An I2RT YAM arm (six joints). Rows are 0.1 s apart.
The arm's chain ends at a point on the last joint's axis. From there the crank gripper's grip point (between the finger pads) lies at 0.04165 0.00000 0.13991 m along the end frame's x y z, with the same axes.
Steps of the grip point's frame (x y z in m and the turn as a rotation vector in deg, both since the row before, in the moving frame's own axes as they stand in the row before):
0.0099 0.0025 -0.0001 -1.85 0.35 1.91
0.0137 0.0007 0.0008 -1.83 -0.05 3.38
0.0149 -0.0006 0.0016 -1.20 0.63 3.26
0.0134 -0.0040 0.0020 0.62 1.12 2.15
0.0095 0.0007 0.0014 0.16 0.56 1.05
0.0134 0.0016 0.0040 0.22 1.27 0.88
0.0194 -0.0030 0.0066 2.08 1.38 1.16
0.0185 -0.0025 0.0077 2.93 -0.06 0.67
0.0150 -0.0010 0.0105 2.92 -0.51 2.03
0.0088 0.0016 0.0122 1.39 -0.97 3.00
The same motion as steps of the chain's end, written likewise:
0.0091 -0.0034 0.0003 -1.85 0.35 1.91
0.0140 -0.0062 0.0009 -1.83 -0.05 3.38
0.0135 -0.0059 0.0021 -1.20 0.63 3.26
0.0107 -0.0041 0.0028 0.62 1.12 2.15
0.0081 0.0003 0.0018 0.16 0.56 1.05
0.0103 0.0015 0.0050 0.22 1.27 0.88
0.0160 0.0012 0.0077 2.08 1.38 1.16
0.0186 0.0042 0.0078 2.93 -0.06 0.67
0.0161 0.0047 0.0103 2.92 -0.51 2.03
0.0111 0.0029 0.0115 1.39 -0.97 3.00

